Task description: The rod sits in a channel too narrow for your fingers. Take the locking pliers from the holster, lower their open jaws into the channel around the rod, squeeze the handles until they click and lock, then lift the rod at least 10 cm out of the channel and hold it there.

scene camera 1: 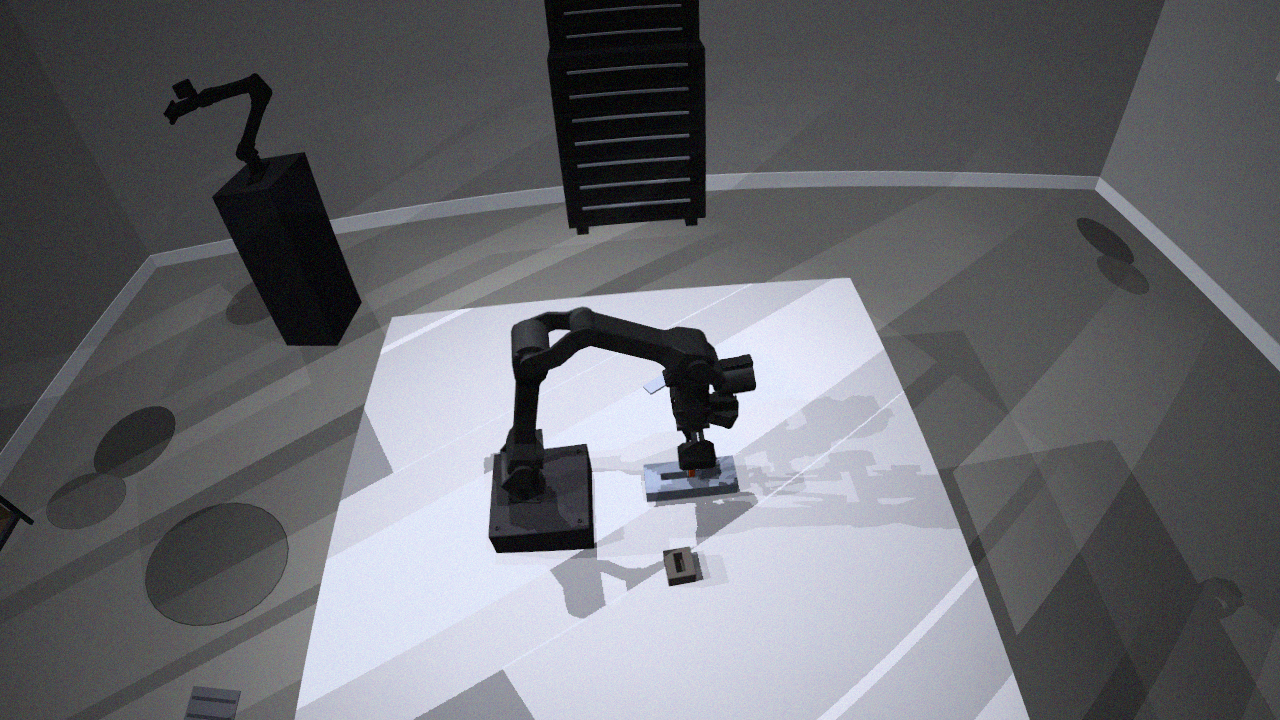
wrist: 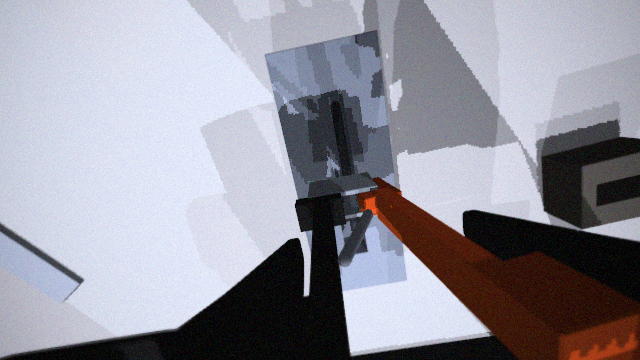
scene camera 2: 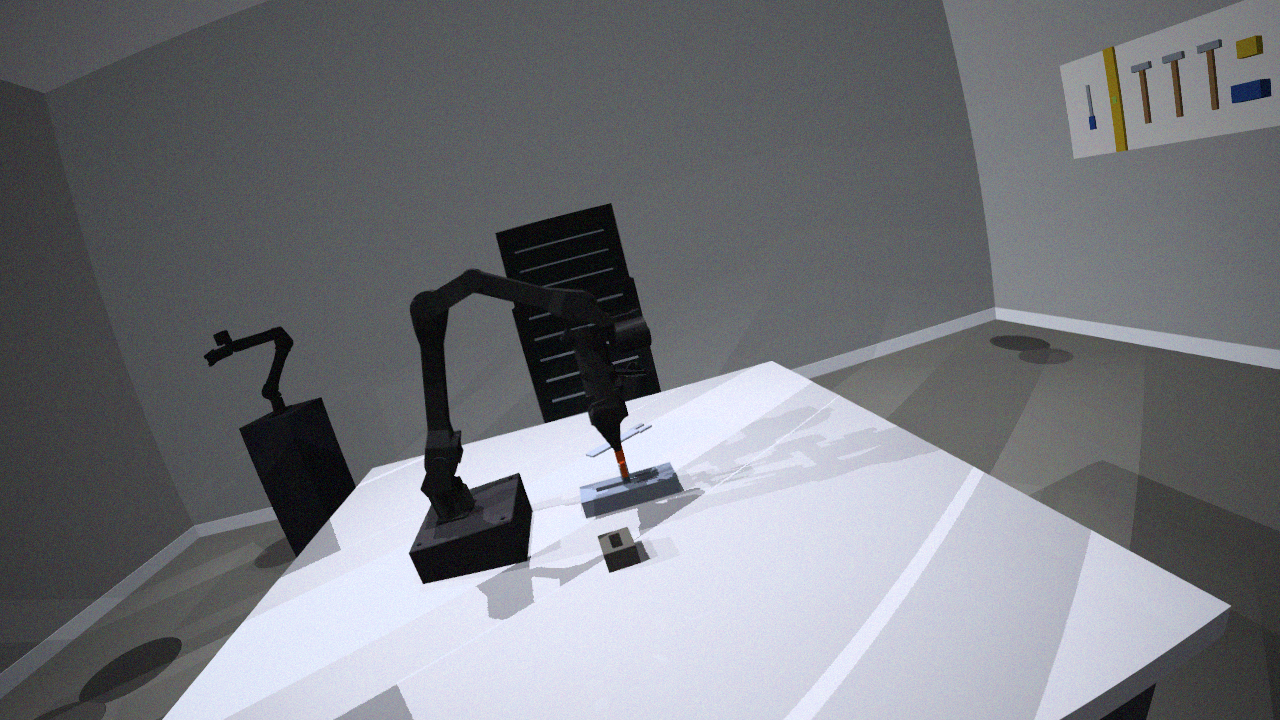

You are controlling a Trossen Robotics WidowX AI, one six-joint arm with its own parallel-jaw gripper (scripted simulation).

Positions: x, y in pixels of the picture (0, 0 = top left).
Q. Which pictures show the gripper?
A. Scene camera 1, the wrist view and scene camera 2: all of them.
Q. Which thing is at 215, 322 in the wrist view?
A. The gripper.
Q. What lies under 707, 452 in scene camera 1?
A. The gripper.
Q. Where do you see a channel block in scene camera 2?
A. At 658, 481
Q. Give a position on a channel block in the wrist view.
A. At 305, 80
